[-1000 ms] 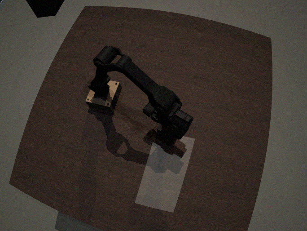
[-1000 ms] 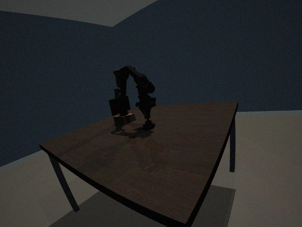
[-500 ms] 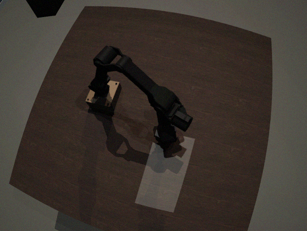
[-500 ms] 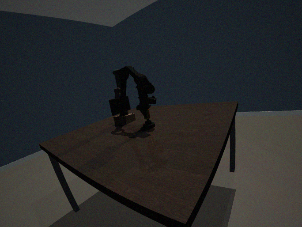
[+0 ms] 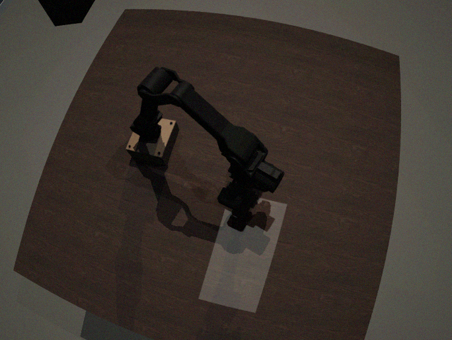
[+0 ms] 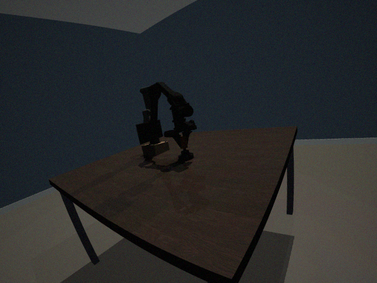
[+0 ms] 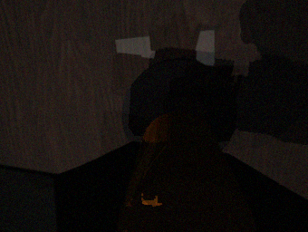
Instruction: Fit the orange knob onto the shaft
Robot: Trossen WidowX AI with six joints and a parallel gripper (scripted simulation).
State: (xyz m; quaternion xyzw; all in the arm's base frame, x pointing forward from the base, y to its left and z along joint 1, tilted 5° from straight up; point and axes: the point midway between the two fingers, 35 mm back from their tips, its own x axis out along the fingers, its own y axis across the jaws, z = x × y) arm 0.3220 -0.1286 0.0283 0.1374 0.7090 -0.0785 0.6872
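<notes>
My gripper tip is 20 mm below the orange knob. The rest, counted from my gripper tip: round pedestal (40 mm below).
</notes>
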